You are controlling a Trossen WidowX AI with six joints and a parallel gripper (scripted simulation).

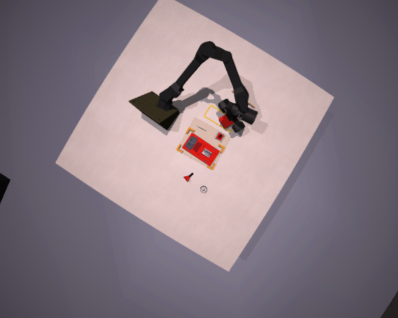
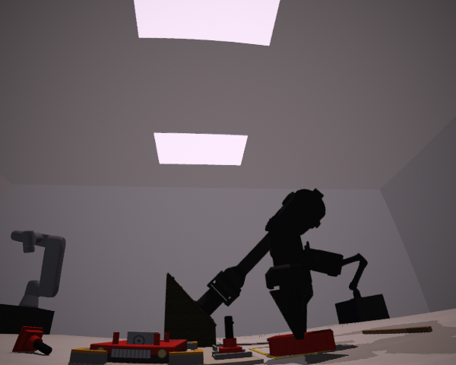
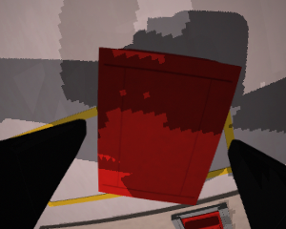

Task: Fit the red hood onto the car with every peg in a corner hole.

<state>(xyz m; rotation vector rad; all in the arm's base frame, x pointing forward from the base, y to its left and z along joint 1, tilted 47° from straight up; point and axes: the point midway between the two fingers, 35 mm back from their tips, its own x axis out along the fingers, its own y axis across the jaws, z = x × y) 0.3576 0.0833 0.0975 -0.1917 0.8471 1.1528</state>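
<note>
Now: the red hood right at my gripper tip. The rest, counted from my gripper tip: grey holder (110 mm to the right, 20 mm above); then wooden stick (20 mm ahead, 160 mm to the left, 20 mm below); then grey engine block (20 mm behind, 240 mm to the right).
</note>
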